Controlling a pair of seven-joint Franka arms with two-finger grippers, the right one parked.
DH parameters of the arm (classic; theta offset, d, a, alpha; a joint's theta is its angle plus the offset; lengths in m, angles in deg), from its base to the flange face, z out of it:
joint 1: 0 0.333 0 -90
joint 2: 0 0 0 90
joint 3: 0 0.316 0.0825 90
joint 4: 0 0 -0.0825 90
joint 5: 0 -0.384 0 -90
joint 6: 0 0 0.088 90
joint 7: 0 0.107 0 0
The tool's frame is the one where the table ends.
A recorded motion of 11 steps. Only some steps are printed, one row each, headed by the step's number.
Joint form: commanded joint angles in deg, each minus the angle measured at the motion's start. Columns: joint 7, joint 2, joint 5, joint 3, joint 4, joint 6, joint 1.
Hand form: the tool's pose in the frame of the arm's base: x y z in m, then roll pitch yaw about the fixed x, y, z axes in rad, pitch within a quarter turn. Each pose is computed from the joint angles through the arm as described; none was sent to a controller.
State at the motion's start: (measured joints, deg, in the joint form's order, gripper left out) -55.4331 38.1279 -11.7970 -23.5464 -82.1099 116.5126 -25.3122
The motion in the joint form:
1: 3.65 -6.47 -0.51 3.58 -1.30 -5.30 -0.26
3: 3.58 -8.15 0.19 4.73 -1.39 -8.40 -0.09
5: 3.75 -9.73 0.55 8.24 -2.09 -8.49 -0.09
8: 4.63 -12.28 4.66 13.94 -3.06 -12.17 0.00
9: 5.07 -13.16 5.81 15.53 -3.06 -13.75 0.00
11: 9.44 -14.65 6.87 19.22 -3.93 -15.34 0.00
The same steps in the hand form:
1: 0.5286 -0.4582 0.3752 -3.1050 0.0069 0.0728
3: 0.5312 -0.4433 0.3879 -3.0743 0.0196 0.1002
5: 0.5493 -0.4148 0.3959 -3.0576 -0.0058 0.1515
8: 0.5684 -0.3641 0.4076 -3.0284 0.0357 0.2542
9: 0.5723 -0.3496 0.4148 -3.0204 0.0490 0.2801
11: 0.5829 -0.3152 0.4215 -3.0017 0.0636 0.2712

